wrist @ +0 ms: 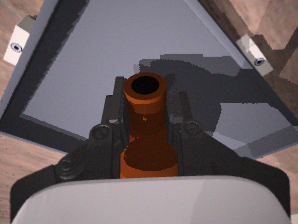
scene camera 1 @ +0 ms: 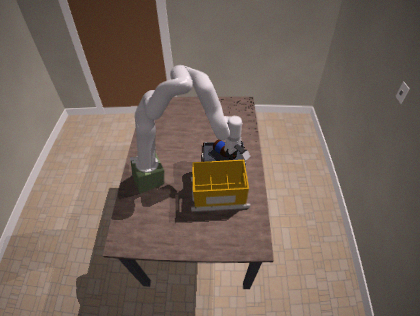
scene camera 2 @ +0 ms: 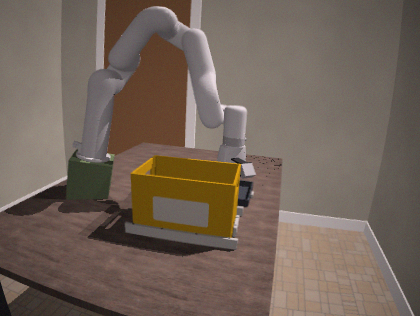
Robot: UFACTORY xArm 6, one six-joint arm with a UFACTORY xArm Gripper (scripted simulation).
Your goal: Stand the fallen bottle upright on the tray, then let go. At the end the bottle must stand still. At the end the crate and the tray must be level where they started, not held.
Labels:
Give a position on a yellow crate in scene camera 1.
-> At 211, 179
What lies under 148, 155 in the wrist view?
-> A bottle.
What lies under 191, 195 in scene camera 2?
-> A yellow crate.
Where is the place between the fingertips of the gripper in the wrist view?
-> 146, 90

